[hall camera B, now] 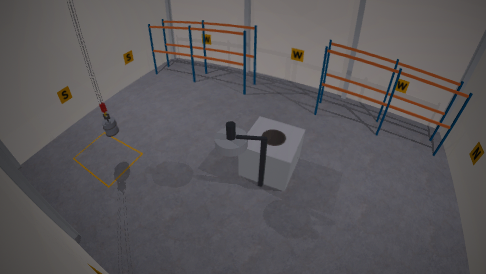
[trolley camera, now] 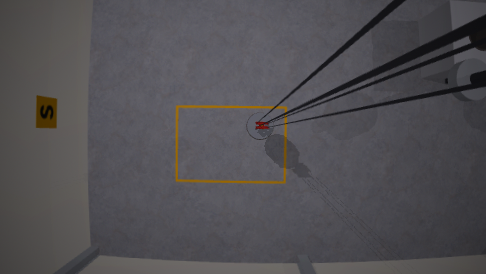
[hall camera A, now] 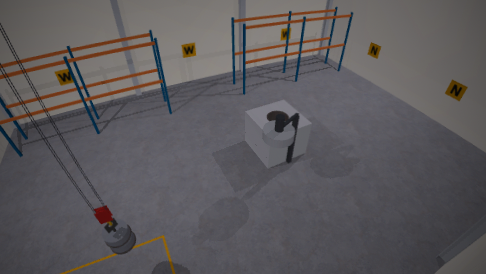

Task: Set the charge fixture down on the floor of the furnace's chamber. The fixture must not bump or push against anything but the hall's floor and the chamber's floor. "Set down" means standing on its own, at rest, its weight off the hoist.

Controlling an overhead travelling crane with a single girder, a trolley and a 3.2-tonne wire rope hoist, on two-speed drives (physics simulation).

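The charge fixture (hall camera A: 120, 240) (hall camera B: 111, 128) (trolley camera: 252, 131), a grey ribbed cylinder, hangs upright on my hook (hall camera A: 111, 225) (hall camera B: 106, 117) (trolley camera: 262, 125), under the red block. Its shadow lies apart from it, so it is off the floor. In the trolley camera it appears over a corner of the yellow floor outline. The furnace (hall camera A: 256, 142) (hall camera B: 265, 167) (trolley camera: 435, 42) is a white box standing well away from it, with a dark round opening (hall camera A: 274, 115) (hall camera B: 274, 137) in its top. The chamber's floor is not visible. The round grey lid (hall camera A: 270, 137) (hall camera B: 230, 145) is swung beside the opening.
A dark post (hall camera A: 292, 145) (hall camera B: 262, 165) with an arm carries the lid and rises above the furnace top. The yellow outline (hall camera A: 150, 241) (hall camera B: 91, 173) (trolley camera: 230, 181) is on the floor. Two blue and orange racks (hall camera A: 81, 95) (hall camera B: 244, 65) stand along the W wall.
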